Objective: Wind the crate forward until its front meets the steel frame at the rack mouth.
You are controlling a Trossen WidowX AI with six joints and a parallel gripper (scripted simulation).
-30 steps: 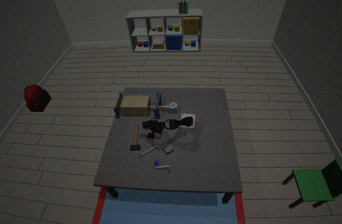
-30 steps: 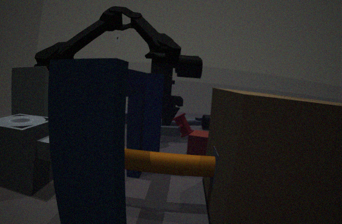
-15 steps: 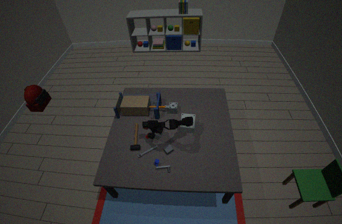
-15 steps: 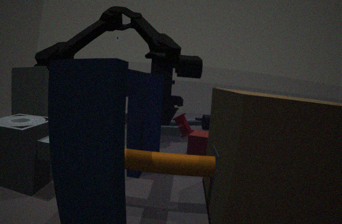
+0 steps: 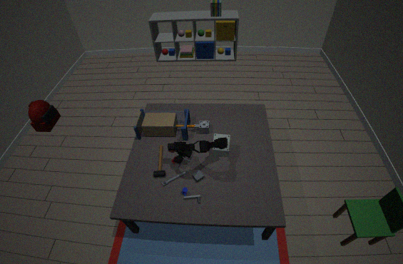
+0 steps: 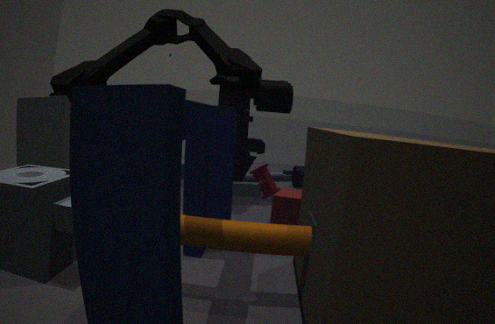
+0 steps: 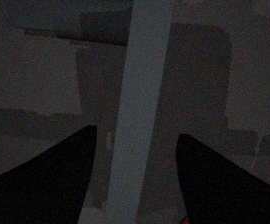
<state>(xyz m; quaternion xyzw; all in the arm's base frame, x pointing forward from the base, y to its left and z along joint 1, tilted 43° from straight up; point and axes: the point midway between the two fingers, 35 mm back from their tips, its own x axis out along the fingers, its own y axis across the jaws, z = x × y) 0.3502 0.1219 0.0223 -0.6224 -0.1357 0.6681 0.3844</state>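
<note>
My gripper tip is 60 mm short of the red knob, 20 mm below it and 10 mm to the right of it. The rest, counted from my gripper tip: grey block 170 mm to the left, 150 mm behind, 10 mm above; then grey winch handle 10 mm ahead, 10 mm above; then blue steel frame 350 mm to the right, 100 mm above.
</note>
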